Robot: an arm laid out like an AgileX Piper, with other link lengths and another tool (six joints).
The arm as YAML. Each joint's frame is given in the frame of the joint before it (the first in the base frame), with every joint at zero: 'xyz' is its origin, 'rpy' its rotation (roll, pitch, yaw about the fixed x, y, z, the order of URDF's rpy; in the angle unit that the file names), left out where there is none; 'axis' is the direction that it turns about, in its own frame. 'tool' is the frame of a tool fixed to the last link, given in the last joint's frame.
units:
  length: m
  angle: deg
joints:
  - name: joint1
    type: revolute
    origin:
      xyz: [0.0, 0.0, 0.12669]
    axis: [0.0, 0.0, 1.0]
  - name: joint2
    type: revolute
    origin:
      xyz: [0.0, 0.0, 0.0]
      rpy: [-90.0, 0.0, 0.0]
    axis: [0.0, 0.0, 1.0]
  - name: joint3
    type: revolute
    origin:
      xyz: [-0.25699, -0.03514, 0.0]
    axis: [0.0, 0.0, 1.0]
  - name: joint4
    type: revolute
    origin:
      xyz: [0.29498, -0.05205, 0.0]
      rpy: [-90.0, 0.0, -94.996]
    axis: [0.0, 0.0, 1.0]
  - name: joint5
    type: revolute
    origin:
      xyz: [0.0, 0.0, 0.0]
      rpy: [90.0, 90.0, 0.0]
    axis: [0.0, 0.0, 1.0]
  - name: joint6
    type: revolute
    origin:
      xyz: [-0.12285, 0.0, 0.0]
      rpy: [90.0, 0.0, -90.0]
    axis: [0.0, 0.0, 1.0]
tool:
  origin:
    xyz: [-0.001, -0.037, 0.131]
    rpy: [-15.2, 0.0, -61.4]
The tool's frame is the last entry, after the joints.
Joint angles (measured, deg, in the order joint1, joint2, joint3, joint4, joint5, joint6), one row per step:
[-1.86 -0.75 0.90 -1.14 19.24 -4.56]
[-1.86 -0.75 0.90 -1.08 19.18 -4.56]
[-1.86 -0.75 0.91 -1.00 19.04 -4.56]
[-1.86 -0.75 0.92 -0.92 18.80 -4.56]
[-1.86 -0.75 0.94 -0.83 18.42 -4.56]
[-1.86 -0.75 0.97 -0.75 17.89 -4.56]
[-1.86 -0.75 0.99 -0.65 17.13 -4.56]
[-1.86 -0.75 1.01 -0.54 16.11 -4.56]
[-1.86 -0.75 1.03 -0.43 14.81 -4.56]
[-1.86 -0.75 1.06 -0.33 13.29 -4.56]
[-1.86 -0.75 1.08 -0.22 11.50 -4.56]
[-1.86 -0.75 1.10 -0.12 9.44 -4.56]
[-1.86 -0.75 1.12 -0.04 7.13 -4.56]
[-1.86 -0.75 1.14 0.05 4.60 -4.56]
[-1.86 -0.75 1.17 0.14 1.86 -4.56]
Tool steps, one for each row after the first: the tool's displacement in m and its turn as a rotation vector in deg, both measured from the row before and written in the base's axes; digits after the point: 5 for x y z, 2 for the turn. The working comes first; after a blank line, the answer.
Tool pose at each row, in the base's axes (x y z in m, rotation vector in deg; the steps are taken from these numbers as rounded here):
[0.28309 -0.04760 0.15120 -69.16 100.46 -36.60]
[0.28316 -0.04751 0.15142 -69.10 100.41 -36.58]
[0.28331 -0.04740 0.15187 -68.99 100.31 -36.56]
[0.28356 -0.04728 0.15276 -68.83 100.11 -36.61]
[0.28394 -0.04715 0.15415 -68.60 99.81 -36.71]
[0.28446 -0.04703 0.15611 -68.31 99.39 -36.89]
[0.28516 -0.04689 0.15915 -67.89 98.77 -37.17]
[0.28603 -0.04674 0.16332 -67.35 97.93 -37.58]
[0.28703 -0.04660 0.16873 -66.66 96.86 -38.13]
[0.28804 -0.04649 0.17505 -65.87 95.60 -38.78]
[0.28900 -0.04639 0.18266 -64.94 94.11 -39.55]
[0.28980 -0.04631 0.19150 -63.88 92.39 -40.45]
[0.29031 -0.04627 0.20148 -62.70 90.45 -41.47]
[0.29040 -0.04624 0.21244 -61.40 88.32 -42.56]
[0.28996 -0.04623 0.22422 -59.99 86.01 -43.72]

[0.00007 0.00009 0.00022 0.05 -0.06 0.01]
[0.00015 0.00011 0.00045 0.08 -0.12 0.01]
[0.00025 0.00012 0.00089 0.07 -0.24 0.01]
[0.00038 0.00013 0.00139 0.08 -0.36 0.01]
[0.00052 0.00012 0.00196 0.06 -0.50 0.01]
[0.00070 0.00014 0.00304 0.08 -0.74 0.02]
[0.00087 0.00015 0.00417 0.07 -1.00 0.02]
[0.00100 0.00014 0.00541 0.07 -1.28 0.01]
[0.00101 0.00011 0.00632 0.06 -1.50 0.02]
[0.00096 0.00010 0.00761 0.05 -1.77 0.02]
[0.00080 0.00008 0.00884 0.03 -2.04 0.01]
[0.00051 0.00004 0.00998 0.01 -2.29 0.01]
[0.00009 0.00003 0.01096 0.01 -2.51 0.01]
[-0.00044 0.00001 0.01178 0.00 -2.72 0.00]

